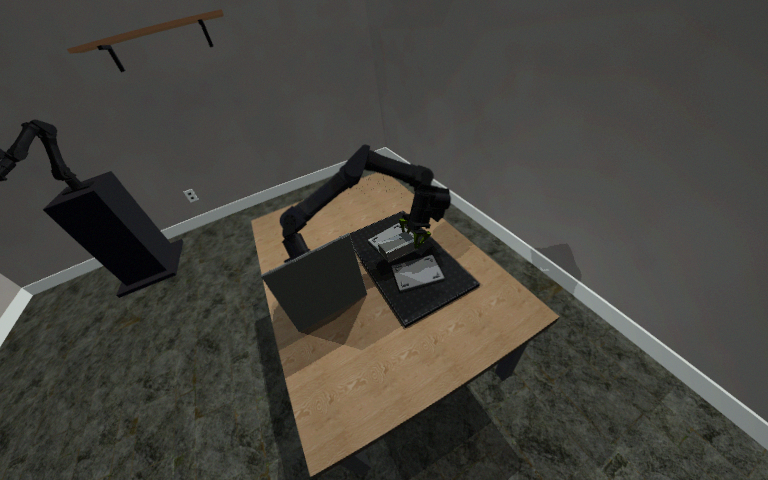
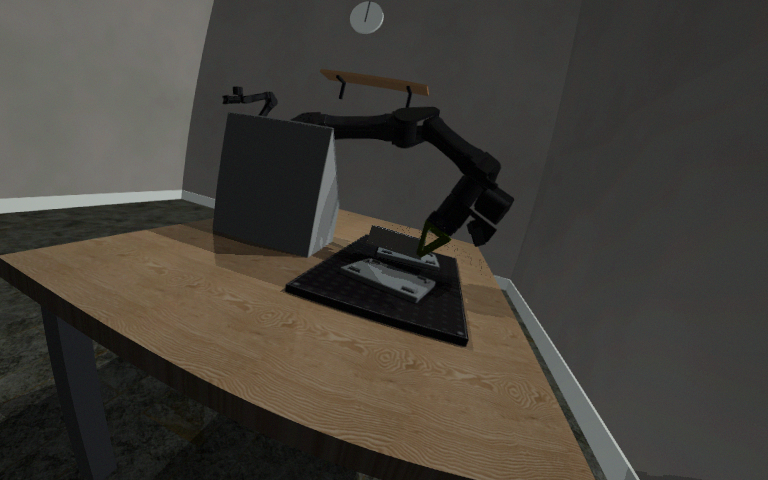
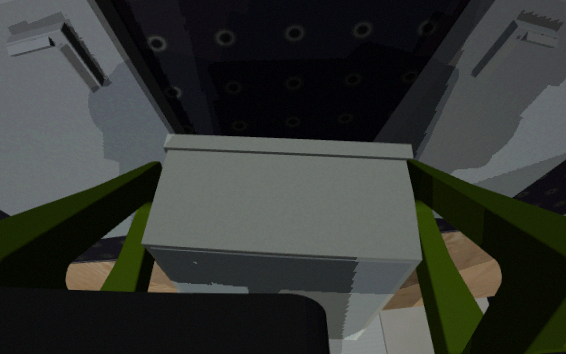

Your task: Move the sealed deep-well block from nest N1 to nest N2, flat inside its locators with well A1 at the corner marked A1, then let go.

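Frame: origin at the arm's base, x ahead, y left, z up, level; metres.
Seen in the pictures: gripper, fingertip midpoint: [image 1: 410, 242] [image 2: 419, 253] [image 3: 283, 176]; arm's base, origin of the base link: [image 1: 302, 258] [image 2: 281, 155].
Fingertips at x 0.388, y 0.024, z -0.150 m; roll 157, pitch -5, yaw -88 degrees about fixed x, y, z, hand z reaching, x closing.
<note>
Offsets run from my fingertips to a thing's top centre. Level surfaces: height alone.
The sealed deep-well block @(dx -0.056, dy -0.002, dz +0.042 m) [image 1: 392, 239] [image 2: 393, 237] [image 3: 281, 200] is a grey box with a pale flat seal on top. My gripper [image 1: 412, 232] [image 2: 430, 241] [image 3: 283, 176] is shut on the block, with one green finger on each short side. It holds the block level, a little above the far grey nest plate @(dx -0.035, dy +0.101, dz -0.028 m) [image 2: 410, 257] on the black perforated board @(dx -0.038, dy -0.010, dz -0.045 m) [image 1: 434, 297] [image 2: 373, 300] [image 3: 292, 53]. The other grey nest plate @(dx -0.039, dy -0.114, dz -0.028 m) [image 1: 417, 272] [image 2: 389, 278], with dark corner locators, lies empty just in front of the block. I cannot read the nest labels or the A1 mark.
A tall dark wedge-shaped panel [image 1: 315, 281] [image 2: 273, 181] stands on the wooden table @(dz -0.058 m) [image 1: 411, 381] [image 2: 334, 381] close to the left of the board. The arm reaches over from behind it. The room's walls run close behind the table.
</note>
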